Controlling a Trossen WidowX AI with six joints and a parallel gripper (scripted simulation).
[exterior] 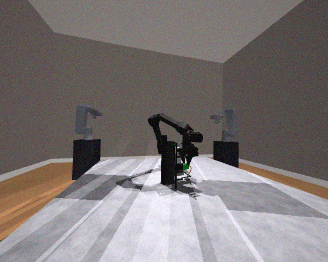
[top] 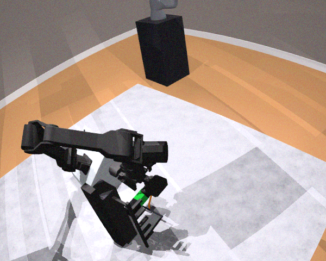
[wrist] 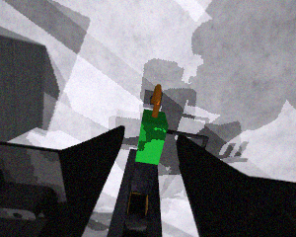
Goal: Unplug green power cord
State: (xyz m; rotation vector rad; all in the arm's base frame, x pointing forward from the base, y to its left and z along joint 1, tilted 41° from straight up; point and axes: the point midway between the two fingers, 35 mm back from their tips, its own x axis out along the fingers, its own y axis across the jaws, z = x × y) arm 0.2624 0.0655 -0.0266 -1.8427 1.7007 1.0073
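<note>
Now: gripper tip 3 cm to the left of the green plug and 1 cm short of it. The rest, counted from my gripper tip: black power strip 13 cm to the right, 3 cm ahead, 3 cm above.
</note>
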